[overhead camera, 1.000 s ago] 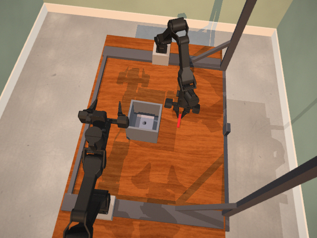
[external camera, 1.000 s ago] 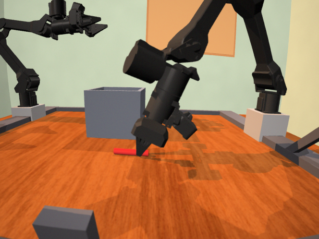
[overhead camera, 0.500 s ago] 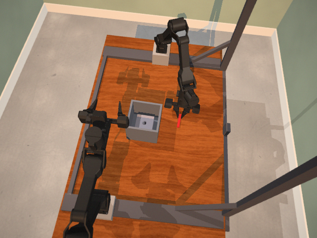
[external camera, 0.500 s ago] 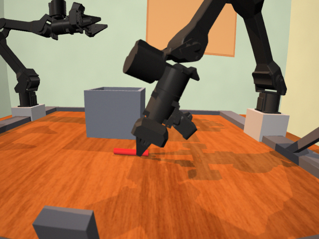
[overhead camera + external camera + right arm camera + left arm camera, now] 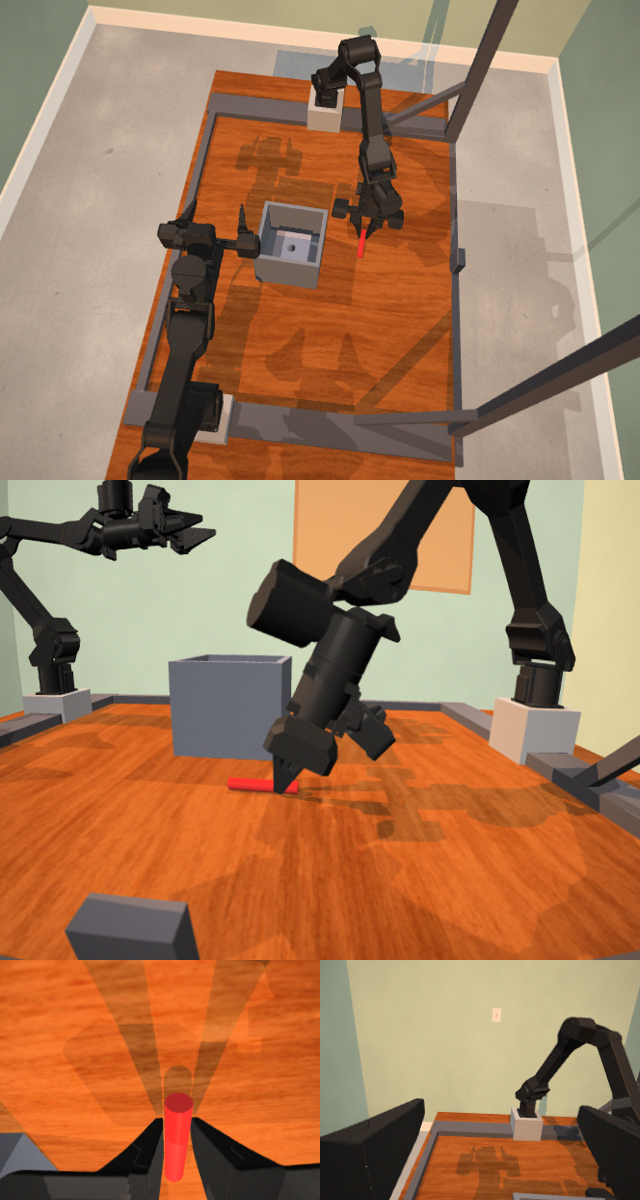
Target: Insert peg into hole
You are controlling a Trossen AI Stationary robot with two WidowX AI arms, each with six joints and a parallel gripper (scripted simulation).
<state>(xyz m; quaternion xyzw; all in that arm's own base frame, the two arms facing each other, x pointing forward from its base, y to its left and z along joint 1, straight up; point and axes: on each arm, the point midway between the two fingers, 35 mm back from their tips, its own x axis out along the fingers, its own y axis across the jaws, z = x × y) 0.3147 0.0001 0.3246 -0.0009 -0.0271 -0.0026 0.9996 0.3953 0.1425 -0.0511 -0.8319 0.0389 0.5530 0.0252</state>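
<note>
My right gripper is now 30 mm to the right of the red peg and 30 mm above it. Round my right hand: pale plate: 170 mm ahead, 130 mm to the left, 10 mm above.
</note>
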